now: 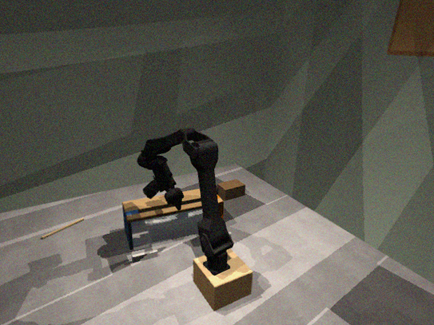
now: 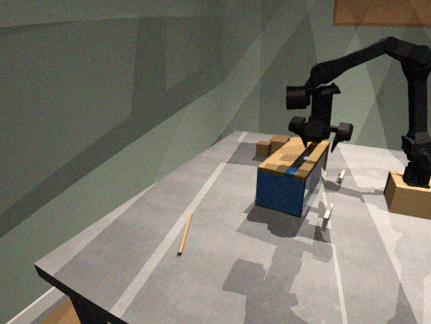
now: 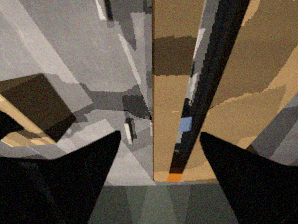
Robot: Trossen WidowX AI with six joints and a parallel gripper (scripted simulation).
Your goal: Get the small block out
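The box is 2 cm ahead of my gripper tip, 1 cm to the right of it and 9 cm below it. The rest, counted from my gripper tip: blue block: 3 cm ahead, 4 cm to the right, 7 cm below; thin wooden stick: 31 cm ahead, 35 cm to the left, 15 cm below.
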